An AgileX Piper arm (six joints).
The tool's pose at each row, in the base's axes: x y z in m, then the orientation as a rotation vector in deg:
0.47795 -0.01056 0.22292 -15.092 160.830 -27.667
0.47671 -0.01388 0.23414 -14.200 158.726 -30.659
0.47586 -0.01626 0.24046 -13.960 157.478 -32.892
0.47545 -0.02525 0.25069 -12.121 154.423 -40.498
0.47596 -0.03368 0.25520 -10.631 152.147 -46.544
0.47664 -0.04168 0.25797 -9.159 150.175 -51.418
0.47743 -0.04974 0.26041 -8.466 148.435 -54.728
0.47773 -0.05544 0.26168 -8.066 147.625 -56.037
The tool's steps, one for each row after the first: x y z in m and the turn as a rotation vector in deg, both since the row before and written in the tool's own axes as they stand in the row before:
-0.00080 -0.00685 -0.00953 2.495 -1.334 0.423
-0.00035 -0.00453 -0.00506 1.763 -0.667 -0.019
-0.00038 -0.01233 -0.00578 5.911 -0.819 0.450
0.00013 -0.00957 0.00028 4.688 -0.241 0.285
0.00035 -0.00818 0.00224 3.858 -0.110 0.390
0.00031 -0.00786 0.00311 2.696 -0.403 0.119
0.00061 -0.00516 0.00267 1.121 -0.223 0.153

